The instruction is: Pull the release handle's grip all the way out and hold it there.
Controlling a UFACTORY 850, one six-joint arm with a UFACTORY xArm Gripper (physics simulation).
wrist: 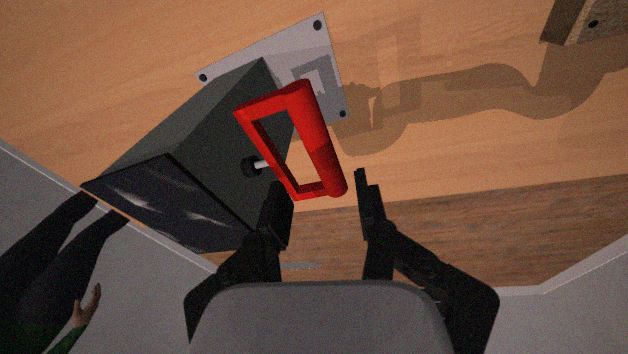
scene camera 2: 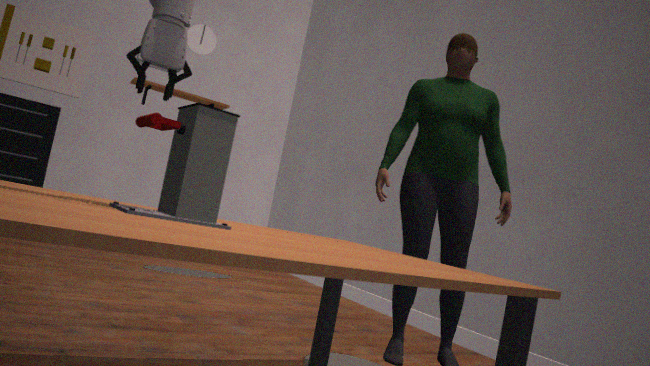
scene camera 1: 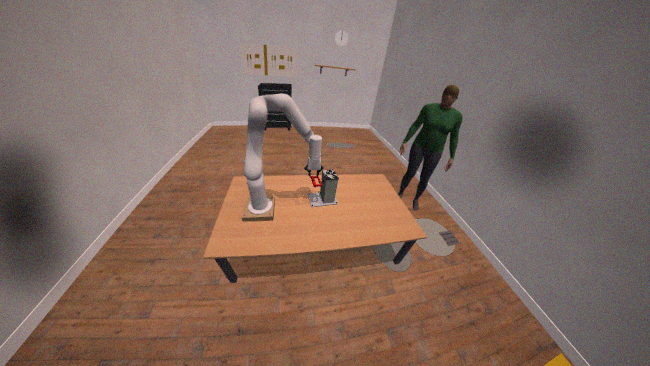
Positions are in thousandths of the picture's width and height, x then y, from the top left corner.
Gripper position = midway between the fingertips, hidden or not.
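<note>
Scene camera 2 shows my gripper (scene camera 2: 235,264) and a grey base plate (scene camera 2: 196,572). The wrist view shows my gripper (wrist: 510,530) and the grey base plate (wrist: 485,143).
</note>
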